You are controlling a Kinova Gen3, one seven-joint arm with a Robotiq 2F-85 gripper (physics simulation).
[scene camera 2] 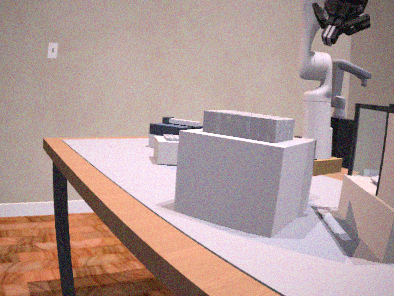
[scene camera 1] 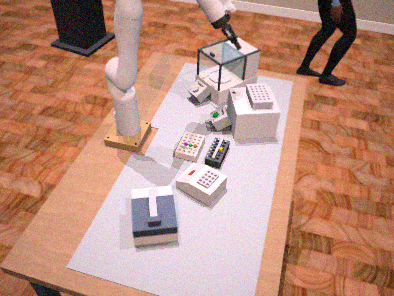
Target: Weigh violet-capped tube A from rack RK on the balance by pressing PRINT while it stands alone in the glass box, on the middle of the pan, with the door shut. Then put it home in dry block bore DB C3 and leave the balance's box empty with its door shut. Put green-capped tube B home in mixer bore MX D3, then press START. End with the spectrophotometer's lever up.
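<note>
Violet-capped tube A (scene camera 1: 186, 143) and green-capped tube B (scene camera 1: 190, 145) stand in the white rack RK (scene camera 1: 183, 154). The balance (scene camera 1: 216, 89) (scene camera 2: 367, 212) has a dark-framed glass box with no tube visible; its door state is unclear. My gripper (scene camera 1: 238, 46) (scene camera 2: 328, 36) is shut and empty, near the box's top rear in scene camera 1. The PRINT box (scene camera 1: 199, 91) is beside the balance. Mixer MX (scene camera 1: 254, 120) (scene camera 2: 225, 185) bears a grid block; its green START button (scene camera 1: 216, 114) is at its side. Dry block DB (scene camera 1: 202, 184) has a red display. The blue-white spectrophotometer's white lever (scene camera 1: 153, 201) lies along its lid; its exact position is unclear.
An orange-capped tube (scene camera 1: 195, 146) stands beside tube B. A black rack (scene camera 1: 216, 159) with a yellow-capped tube (scene camera 1: 221, 149) stands between RK and the mixer. The arm's base (scene camera 1: 128, 137) is at the table's left. A person (scene camera 1: 327, 42) stands beyond the table.
</note>
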